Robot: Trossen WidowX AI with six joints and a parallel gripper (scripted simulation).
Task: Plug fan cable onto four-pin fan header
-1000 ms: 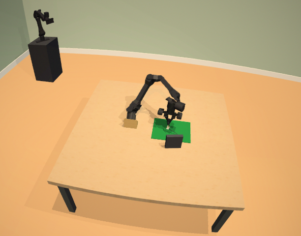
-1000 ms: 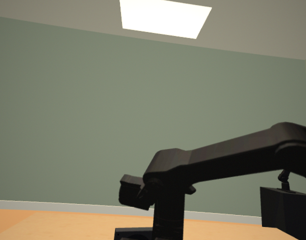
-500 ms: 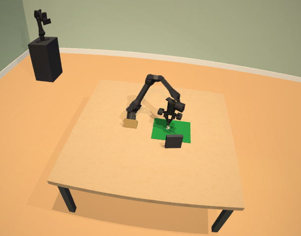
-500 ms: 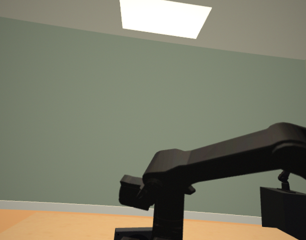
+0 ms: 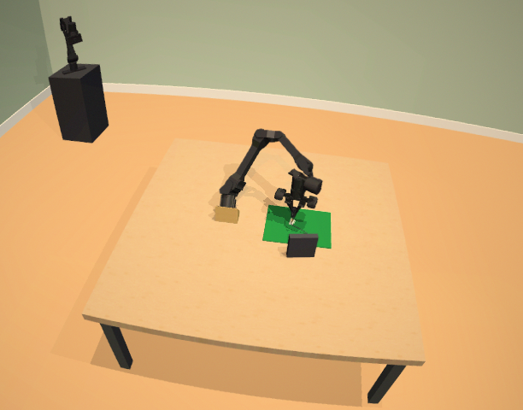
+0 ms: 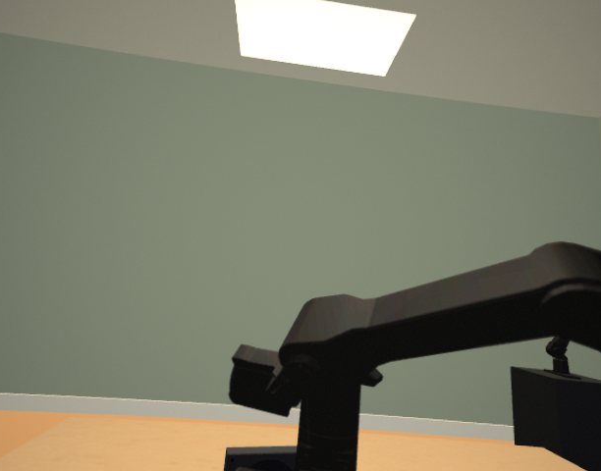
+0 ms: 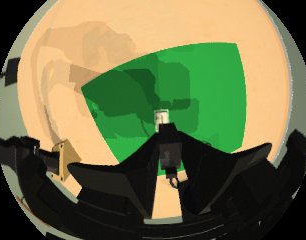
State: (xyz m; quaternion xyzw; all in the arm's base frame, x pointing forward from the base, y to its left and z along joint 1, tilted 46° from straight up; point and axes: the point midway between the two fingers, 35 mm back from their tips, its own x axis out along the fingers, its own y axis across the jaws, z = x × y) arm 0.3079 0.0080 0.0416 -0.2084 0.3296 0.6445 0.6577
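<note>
Now: the pale header 6 cm below my gripper tip. The rest, counted from my gripper tip: green board (3 cm ahead, 2 cm to the right, 7 cm below); fan cable plug (1 cm to the right, 1 cm above); black square fan (5 cm ahead, 19 cm to the right).
</note>
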